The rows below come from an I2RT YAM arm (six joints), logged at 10 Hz.
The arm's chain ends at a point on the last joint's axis. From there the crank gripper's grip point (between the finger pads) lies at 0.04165 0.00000 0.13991 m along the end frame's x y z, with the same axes.
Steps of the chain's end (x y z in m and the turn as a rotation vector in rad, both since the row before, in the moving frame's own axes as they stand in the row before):
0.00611 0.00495 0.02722 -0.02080 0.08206 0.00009
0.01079 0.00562 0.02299 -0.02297 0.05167 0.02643
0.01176 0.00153 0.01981 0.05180 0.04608 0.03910
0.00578 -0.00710 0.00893 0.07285 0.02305 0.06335
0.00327 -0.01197 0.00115 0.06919 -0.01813 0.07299
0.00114 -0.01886 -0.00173 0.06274 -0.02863 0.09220
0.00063 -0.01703 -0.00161 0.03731 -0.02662 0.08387
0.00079 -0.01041 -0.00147 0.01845 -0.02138 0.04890
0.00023 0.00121 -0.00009 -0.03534 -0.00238 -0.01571
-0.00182 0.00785 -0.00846 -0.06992 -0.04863 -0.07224
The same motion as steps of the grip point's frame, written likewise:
0.01744 0.00783 0.02331 -0.02080 0.08206 0.00009
0.01790 0.01000 0.02060 -0.02297 0.05167 0.02643
0.01827 -0.00391 0.01760 0.05180 0.04608 0.03910
0.00923 -0.01450 0.00766 0.07285 0.02305 0.06335
0.00097 -0.01872 0.00165 0.06919 -0.01813 0.07299
-0.00265 -0.02401 -0.00075 0.06274 -0.02863 0.09220
-0.00303 -0.01893 -0.00058 0.03731 -0.02662 0.08387
-0.00220 -0.01104 -0.00062 0.01845 -0.02138 0.04890
-0.00007 0.00550 -0.00007 -0.03534 -0.00238 -0.01571
-0.00841 0.01493 -0.00684 -0.06992 -0.04863 -0.07224

